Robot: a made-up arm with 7 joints. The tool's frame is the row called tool. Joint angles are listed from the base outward. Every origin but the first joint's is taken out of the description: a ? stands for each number. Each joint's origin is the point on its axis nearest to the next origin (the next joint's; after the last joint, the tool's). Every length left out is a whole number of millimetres.
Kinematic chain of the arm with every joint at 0, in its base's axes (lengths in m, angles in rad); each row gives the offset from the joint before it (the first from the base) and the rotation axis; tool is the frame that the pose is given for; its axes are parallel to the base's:
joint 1: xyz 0 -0.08 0.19 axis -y
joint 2: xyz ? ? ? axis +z
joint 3: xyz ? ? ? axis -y
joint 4: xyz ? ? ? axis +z
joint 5: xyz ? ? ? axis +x
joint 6: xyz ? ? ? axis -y
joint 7: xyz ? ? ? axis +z
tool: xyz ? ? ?
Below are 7 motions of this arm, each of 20 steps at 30 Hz.
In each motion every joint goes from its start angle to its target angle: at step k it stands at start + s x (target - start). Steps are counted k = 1, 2, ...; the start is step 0. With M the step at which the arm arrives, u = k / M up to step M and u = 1 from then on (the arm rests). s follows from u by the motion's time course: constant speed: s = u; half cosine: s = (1 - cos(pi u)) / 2; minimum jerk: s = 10 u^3 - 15 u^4 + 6 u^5.
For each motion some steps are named. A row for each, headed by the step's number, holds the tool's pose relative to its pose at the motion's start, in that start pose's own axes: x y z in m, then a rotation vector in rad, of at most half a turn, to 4 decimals.
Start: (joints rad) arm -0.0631 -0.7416 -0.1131 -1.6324 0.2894 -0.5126 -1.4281
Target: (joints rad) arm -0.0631 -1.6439 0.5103 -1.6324 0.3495 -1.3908 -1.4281
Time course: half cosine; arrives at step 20
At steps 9, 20:
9: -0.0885 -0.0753 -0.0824 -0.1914 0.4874 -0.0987
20: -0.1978 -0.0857 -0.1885 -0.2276 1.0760 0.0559

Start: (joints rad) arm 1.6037 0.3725 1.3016 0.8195 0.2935 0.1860 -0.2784
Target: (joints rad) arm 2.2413 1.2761 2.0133 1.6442 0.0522 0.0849 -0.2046
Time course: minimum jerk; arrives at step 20
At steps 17, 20:
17: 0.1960 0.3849 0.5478 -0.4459 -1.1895 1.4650
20: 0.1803 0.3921 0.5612 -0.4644 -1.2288 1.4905

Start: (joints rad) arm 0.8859 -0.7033 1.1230 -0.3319 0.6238 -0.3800 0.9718
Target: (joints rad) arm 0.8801 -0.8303 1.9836 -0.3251 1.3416 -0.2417 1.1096
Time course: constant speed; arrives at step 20
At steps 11, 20:
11: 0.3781 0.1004 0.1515 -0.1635 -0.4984 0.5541
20: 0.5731 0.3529 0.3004 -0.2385 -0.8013 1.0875

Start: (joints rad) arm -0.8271 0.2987 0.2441 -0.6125 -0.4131 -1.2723 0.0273
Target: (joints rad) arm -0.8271 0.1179 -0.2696 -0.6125 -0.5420 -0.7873 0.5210
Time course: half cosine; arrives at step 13
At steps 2, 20:
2: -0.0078 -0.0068 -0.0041 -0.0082 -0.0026 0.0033
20: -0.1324 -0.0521 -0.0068 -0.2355 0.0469 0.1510

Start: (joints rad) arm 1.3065 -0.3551 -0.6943 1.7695 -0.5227 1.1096 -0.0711
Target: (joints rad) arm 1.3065 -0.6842 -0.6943 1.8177 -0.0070 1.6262 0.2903
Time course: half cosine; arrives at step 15
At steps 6, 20:
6: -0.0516 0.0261 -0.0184 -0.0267 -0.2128 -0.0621
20: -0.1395 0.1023 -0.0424 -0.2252 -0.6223 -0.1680

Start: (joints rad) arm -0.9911 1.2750 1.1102 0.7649 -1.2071 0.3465 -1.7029
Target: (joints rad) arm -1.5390 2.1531 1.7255 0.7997 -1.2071 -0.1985 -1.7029
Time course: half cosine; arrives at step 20
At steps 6, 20:
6: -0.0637 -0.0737 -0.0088 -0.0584 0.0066 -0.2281
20: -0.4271 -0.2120 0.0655 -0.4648 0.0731 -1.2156

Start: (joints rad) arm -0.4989 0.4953 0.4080 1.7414 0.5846 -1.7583 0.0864
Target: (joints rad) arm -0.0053 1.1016 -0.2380 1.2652 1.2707 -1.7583 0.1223
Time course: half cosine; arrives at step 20
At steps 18, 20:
18: 0.3382 0.5560 -0.3970 0.0162 0.3132 0.9512
20: 0.3360 0.5711 -0.4118 0.0289 0.3227 0.9751

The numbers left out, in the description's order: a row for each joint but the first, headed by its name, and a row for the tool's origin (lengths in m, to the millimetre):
joint 2: 0.14 0 0.04
joint 3: -0.3 0 0
joint 4: -0.07 0 0.01
joint 5: 0.06 0.05 0
joint 6: 0 -0.19 -0.32
joint 7: 0.08 0 0.07
tool: 0.03 -0.34 0

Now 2 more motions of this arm.
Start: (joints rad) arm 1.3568 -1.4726 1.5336 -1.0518 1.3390 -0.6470 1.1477
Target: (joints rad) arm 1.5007 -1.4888 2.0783 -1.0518 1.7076 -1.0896 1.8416
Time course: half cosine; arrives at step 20
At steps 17, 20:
17: 0.6516 0.3984 0.0029 0.2873 -0.2794 1.4333
20: 0.6677 0.4403 0.0117 0.2996 -0.2884 1.5204

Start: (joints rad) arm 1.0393 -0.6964 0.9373 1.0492 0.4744 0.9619 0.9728
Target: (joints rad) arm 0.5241 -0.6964 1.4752 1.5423 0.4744 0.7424 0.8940
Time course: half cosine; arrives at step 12
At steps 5, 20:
5: 0.0516 0.0008 -0.1004 0.2834 0.0198 0.1756
20: 0.1263 0.0998 -0.2499 0.7537 0.0603 0.5020

